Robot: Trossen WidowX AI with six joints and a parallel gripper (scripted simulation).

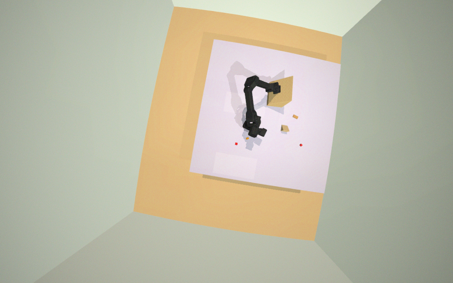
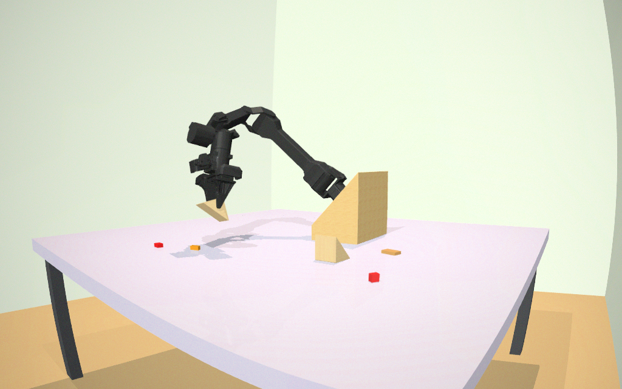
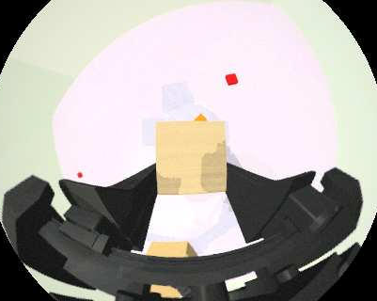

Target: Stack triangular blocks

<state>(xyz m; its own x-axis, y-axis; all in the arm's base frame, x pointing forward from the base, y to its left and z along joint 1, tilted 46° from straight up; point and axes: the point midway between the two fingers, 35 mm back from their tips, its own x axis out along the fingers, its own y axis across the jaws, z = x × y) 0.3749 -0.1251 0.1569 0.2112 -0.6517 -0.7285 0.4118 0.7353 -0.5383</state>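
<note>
Now: the orange block 50 mm ahead of my gripper tip, 30 mm to the right of it and 100 mm below it. Round my gripper tip: flat tan tile: 180 mm behind, 420 mm to the left, 100 mm below; then red cube: 90 mm ahead, 470 mm to the left, 100 mm below.
</note>
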